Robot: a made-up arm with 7 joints. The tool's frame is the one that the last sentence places.
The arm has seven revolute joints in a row. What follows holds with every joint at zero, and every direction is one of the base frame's.
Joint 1 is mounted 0.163 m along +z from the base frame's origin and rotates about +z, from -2.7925 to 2.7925 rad.
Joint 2 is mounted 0.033 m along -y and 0.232 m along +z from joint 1 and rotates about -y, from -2.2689 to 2.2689 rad.
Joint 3 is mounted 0.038 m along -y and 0.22 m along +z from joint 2 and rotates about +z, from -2.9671 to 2.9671 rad.
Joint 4 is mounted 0.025 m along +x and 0.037 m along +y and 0.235 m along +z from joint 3 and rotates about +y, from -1.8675 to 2.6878 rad.
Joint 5 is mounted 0.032 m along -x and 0.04 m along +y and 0.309 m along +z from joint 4 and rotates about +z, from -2.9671 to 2.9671 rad.
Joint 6 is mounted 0.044 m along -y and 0.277 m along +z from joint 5 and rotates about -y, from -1.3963 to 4.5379 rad.
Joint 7 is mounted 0.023 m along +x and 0.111 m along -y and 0.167 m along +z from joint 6 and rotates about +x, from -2.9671 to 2.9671 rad.
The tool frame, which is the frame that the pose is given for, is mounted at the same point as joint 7; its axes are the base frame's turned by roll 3.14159, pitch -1.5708 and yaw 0 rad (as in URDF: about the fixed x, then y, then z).
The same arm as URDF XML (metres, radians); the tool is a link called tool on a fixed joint. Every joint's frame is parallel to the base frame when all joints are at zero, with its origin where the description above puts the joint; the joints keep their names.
<robot name="arm">
  <joint name="tool_fixed" type="fixed">
    <parent link="link7"/>
    <child link="tool"/>
    <origin xyz="0.0000 0.0000 0.0000" rpy="3.1416 -1.5708 0.0000"/>
  </joint>
  <joint name="joint 7" type="revolute">
    <parent link="link6"/>
    <child link="link7"/>
    <origin xyz="0.0230 -0.1110 0.1670"/>
    <axis xyz="1 0 0"/>
    <limit lower="-2.9671" upper="2.9671"/>
  </joint>
  <joint name="joint 6" type="revolute">
    <parent link="link5"/>
    <child link="link6"/>
    <origin xyz="0.0000 -0.0440 0.2770"/>
    <axis xyz="0 -1 0"/>
    <limit lower="-1.3963" upper="4.5379"/>
  </joint>
  <joint name="joint 5" type="revolute">
    <parent link="link4"/>
    <child link="link5"/>
    <origin xyz="-0.0320 0.0400 0.3090"/>
    <axis xyz="0 0 1"/>
    <limit lower="-2.9671" upper="2.9671"/>
  </joint>
  <joint name="joint 4" type="revolute">
    <parent link="link3"/>
    <child link="link4"/>
    <origin xyz="0.0250 0.0370 0.2350"/>
    <axis xyz="0 1 0"/>
    <limit lower="-1.8675" upper="2.6878"/>
  </joint>
  <joint name="joint 3" type="revolute">
    <parent link="link2"/>
    <child link="link3"/>
    <origin xyz="0.0000 -0.0380 0.2200"/>
    <axis xyz="0 0 1"/>
    <limit lower="-2.9671" upper="2.9671"/>
  </joint>
  <joint name="joint 2" type="revolute">
    <parent link="link1"/>
    <child link="link2"/>
    <origin xyz="0.0000 -0.0330 0.2320"/>
    <axis xyz="0 -1 0"/>
    <limit lower="-2.2689" upper="2.2689"/>
  </joint>
  <joint name="joint 1" type="revolute">
    <parent link="base_link"/>
    <child link="link1"/>
    <origin xyz="0.0000 0.0000 0.1630"/>
    <axis xyz="0 0 1"/>
    <limit lower="-2.7925" upper="2.7925"/>
  </joint>
  <link name="base_link"/>
  <link name="link1"/>
  <link name="link2"/>
  <link name="link3"/>
  <link name="link4"/>
  <link name="link5"/>
  <link name="link6"/>
  <link name="link7"/>
  <link name="tool"/>
</robot>

